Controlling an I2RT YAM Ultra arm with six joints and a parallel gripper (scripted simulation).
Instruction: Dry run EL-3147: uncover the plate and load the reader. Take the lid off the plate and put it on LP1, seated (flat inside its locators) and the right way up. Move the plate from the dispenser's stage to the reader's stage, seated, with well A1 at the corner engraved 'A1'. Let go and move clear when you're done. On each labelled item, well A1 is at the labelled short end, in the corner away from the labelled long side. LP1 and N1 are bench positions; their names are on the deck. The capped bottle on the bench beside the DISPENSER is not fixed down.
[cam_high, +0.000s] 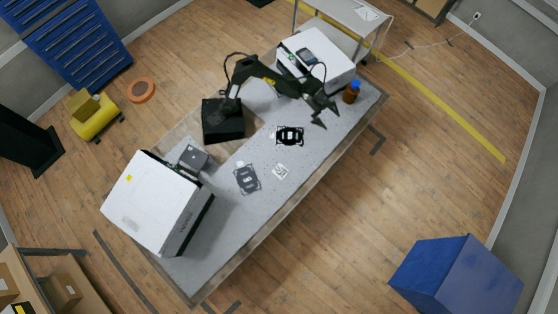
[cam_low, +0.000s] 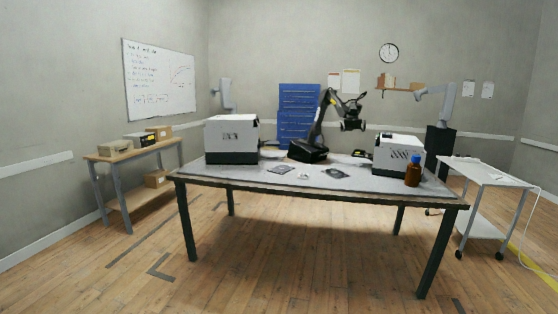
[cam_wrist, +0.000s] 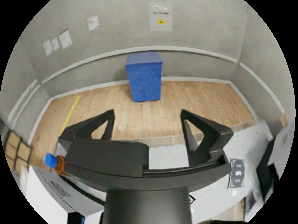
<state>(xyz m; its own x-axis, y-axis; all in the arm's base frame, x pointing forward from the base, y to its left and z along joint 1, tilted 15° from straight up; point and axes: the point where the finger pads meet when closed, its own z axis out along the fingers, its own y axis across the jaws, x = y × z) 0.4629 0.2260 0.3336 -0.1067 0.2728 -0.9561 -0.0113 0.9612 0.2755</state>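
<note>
My hand is 430 mm past the dark lidded plate, 220 mm above it and 90 mm to the right of it. Also, from my hand: brown capped bottle 390 mm to the left, 200 mm below, 100 mm behind.
</note>
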